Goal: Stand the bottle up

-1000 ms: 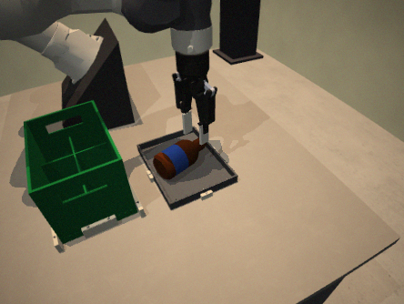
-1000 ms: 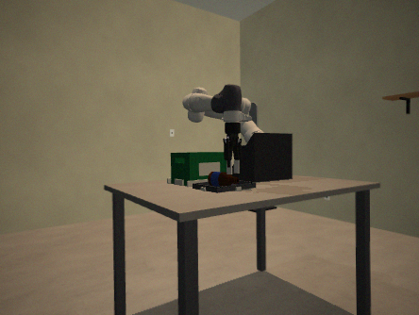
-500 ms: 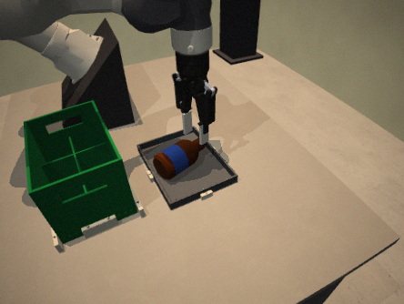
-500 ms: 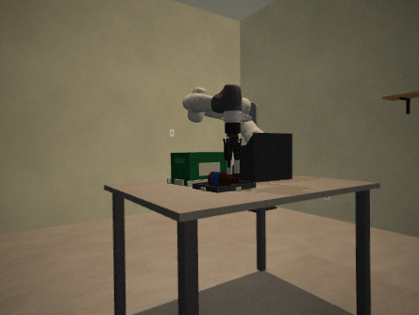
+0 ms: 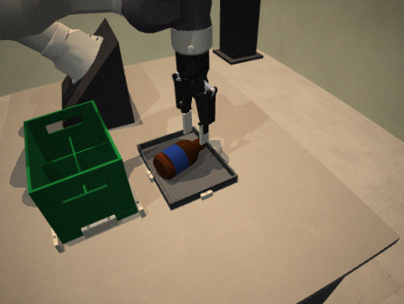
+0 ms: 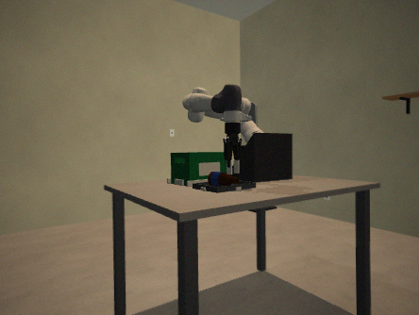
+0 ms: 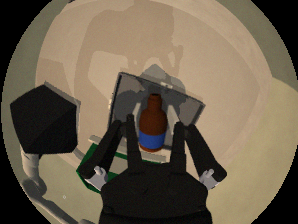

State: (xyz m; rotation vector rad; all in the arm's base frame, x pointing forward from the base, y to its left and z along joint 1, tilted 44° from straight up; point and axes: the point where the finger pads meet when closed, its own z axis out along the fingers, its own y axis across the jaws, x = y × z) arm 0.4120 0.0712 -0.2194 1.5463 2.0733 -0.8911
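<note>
Now: the bottle 20 mm ahead of my hand, 50 mm to the right of it and 60 mm below it. The rest, counted from my hand: green crate (20 mm behind, 310 mm to the right, 20 mm below); then dark tray (20 mm ahead, 50 mm to the right, 90 mm below).
</note>
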